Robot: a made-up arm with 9 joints.
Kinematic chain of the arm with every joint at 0, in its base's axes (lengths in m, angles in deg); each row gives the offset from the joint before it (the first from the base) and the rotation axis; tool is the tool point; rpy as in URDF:
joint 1: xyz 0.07 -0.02 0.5 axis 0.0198 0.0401 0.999
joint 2: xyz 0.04 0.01 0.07 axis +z
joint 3: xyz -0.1 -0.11 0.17 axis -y
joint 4: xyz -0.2 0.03 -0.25 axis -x
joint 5: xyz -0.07 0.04 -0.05 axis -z
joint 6: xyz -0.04 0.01 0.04 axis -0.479 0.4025 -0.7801
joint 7: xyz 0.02 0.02 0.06 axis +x
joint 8: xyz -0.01 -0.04 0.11 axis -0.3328 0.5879 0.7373
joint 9: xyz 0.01 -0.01 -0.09 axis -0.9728 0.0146 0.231
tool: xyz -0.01 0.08 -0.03 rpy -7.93 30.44 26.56
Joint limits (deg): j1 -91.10..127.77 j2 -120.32..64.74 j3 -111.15..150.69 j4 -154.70..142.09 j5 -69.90..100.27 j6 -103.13..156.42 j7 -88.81..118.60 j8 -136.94..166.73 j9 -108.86..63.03
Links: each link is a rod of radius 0.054 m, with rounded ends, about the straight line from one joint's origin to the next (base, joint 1, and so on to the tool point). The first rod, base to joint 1, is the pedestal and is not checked.
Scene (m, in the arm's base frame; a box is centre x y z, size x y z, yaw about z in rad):
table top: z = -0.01
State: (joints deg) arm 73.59 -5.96 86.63 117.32 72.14 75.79 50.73 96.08 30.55
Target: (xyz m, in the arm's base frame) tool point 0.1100 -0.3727 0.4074
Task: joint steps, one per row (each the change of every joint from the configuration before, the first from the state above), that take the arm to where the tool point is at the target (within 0.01 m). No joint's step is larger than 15 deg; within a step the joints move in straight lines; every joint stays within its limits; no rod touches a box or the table.
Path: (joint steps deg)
1: -1.38 -2.10 -14.61 4.95 1.46 -1.46 9.75 -1.09 4.03
2: -1.39 -2.09 -14.61 4.96 1.46 -1.46 9.76 -1.09 4.03
3: -1.38 -2.10 -14.61 4.95 1.47 -1.45 9.75 -1.08 4.02
4: -1.38 -2.10 -14.60 4.96 1.46 -1.46 9.75 -1.09 4.03
5: -1.38 -2.09 -14.61 4.95 1.46 -1.46 9.76 -1.09 4.03

